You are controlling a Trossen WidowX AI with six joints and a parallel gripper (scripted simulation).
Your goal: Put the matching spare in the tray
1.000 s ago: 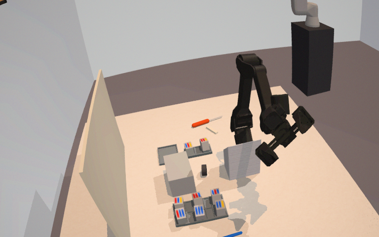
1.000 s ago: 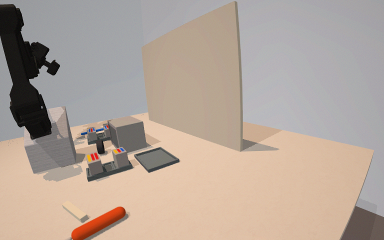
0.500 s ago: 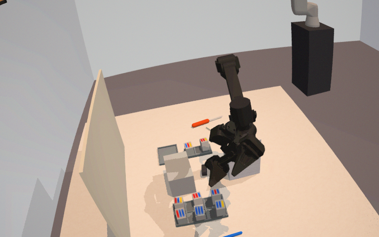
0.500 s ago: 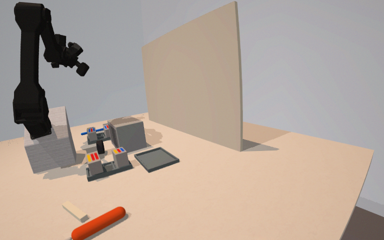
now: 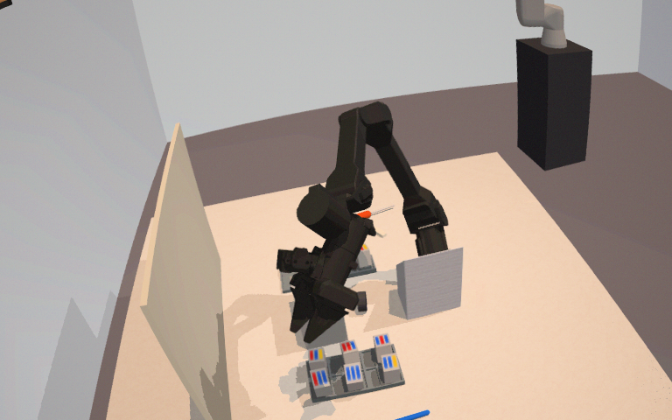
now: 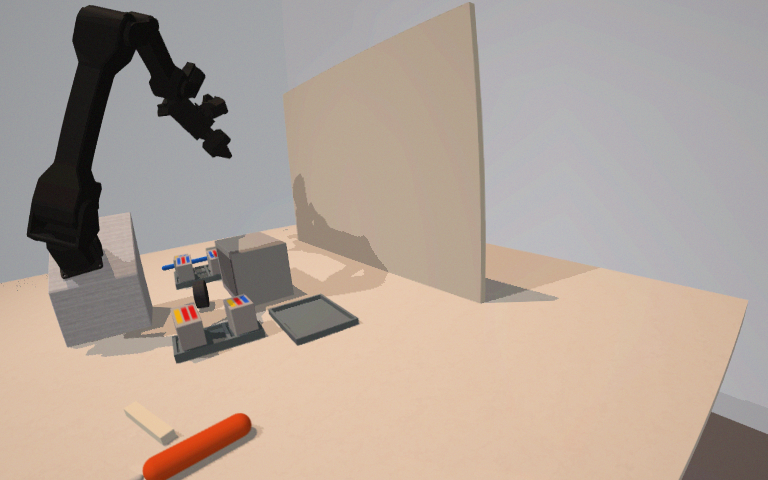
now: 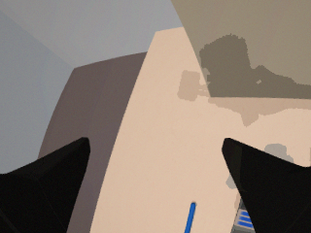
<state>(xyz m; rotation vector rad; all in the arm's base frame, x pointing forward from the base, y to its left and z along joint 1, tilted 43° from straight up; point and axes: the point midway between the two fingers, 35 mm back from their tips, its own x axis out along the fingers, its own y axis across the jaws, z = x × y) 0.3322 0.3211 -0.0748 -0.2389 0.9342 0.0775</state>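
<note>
Right now my gripper tip is 90 mm past the grey spare block, 160 mm to the left of it and 250 mm above it. Also, from my gripper tip: blue rod 140 mm behind, 40 mm to the left, 290 mm below; tall tan panel 200 mm ahead, 320 mm to the right, 70 mm below; grey mounted unit 50 mm behind, 310 mm to the right, 250 mm below.
</note>
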